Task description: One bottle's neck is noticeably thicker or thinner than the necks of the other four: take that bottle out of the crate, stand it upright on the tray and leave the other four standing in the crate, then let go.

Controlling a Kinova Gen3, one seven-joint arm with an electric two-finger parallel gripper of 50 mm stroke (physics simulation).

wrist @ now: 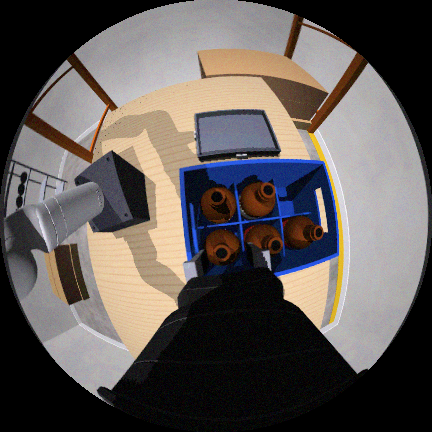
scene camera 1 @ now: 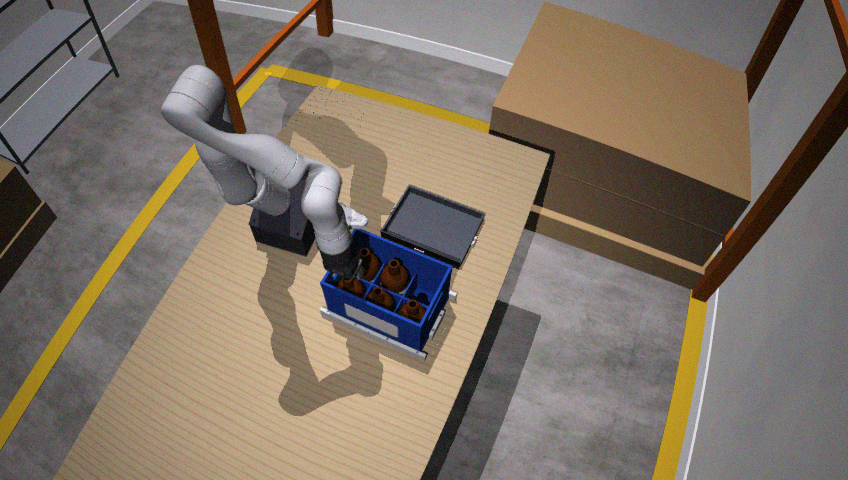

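Seen in the pictures: gripper, fingertip midpoint: (wrist: 226,254) (scene camera 1: 349,271); arm's base at its link origin: (wrist: 92,198) (scene camera 1: 276,200).
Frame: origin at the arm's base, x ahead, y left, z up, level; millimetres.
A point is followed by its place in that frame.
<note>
The blue crate (scene camera 1: 410,333) @(y -179, x 521, z -22 mm) (wrist: 260,162) @(y -4, x 400, z 41 mm) holds five upright brown bottles; its far right compartment has no bottle. They are the near left bottle (scene camera 1: 351,287) @(y -142, x 336, z 0 mm) (wrist: 222,244) @(y -124, x 327, z 30 mm), near middle bottle (scene camera 1: 379,298) @(y -146, x 419, z 19 mm) (wrist: 264,235) @(y -121, x 403, z -6 mm), near right bottle (scene camera 1: 410,310) @(y -141, x 502, z 20 mm) (wrist: 301,232) @(y -126, x 484, z -6 mm), far left bottle (scene camera 1: 370,265) @(y -59, x 345, z -9 mm) (wrist: 218,207) @(y -66, x 326, z 14 mm) and far middle bottle (scene camera 1: 393,277) @(y -64, x 415, z -7 mm) (wrist: 256,202) @(y -60, x 396, z -7 mm). I cannot tell clearly which neck differs. My gripper (scene camera 1: 348,274) @(y -134, x 331, z 60 mm) (wrist: 226,254) @(y -134, x 331, z 60 mm) is open and empty, above the near left bottle, its fingers apart on either side of that neck in the wrist view.
The dark tray (scene camera 1: 437,220) @(y 227, x 406, z -128 mm) (wrist: 237,134) @(y 187, x 409, z -128 mm) lies beyond the crate's far wall, with a low raised rim. White rails (scene camera 1: 371,333) @(y -193, x 414, z -104 mm) run along the crate's base. The dark robot base (scene camera 1: 279,234) @(y -69, x 48, z -53 mm) (wrist: 117,192) @(y -1, x 97, z -9 mm) stands left of the crate. Large cardboard boxes (scene camera 1: 624,95) (wrist: 250,64) stand beyond the table.
</note>
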